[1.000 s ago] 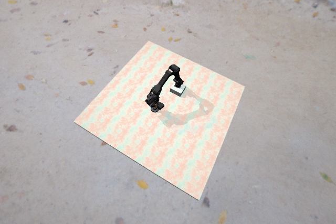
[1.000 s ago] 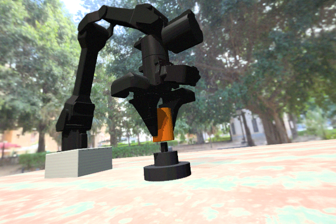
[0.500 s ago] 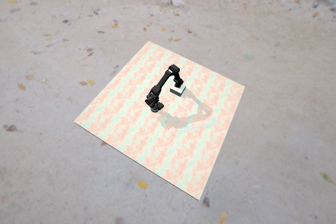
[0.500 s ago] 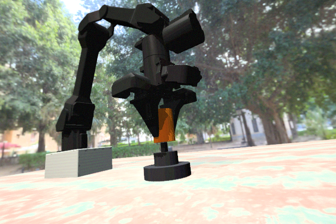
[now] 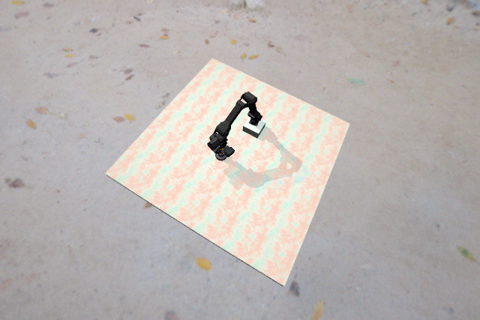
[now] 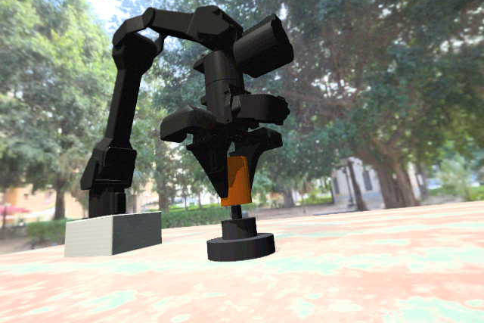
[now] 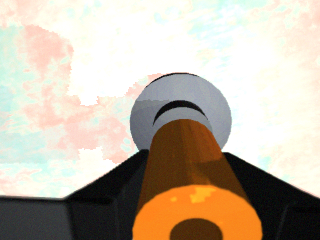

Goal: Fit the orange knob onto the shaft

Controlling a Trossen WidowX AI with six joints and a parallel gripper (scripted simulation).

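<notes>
Right now my gripper tip is 2 cm below the orange knob. From my gripper tip the other things lie so: round pedestal 4 cm below.
</notes>
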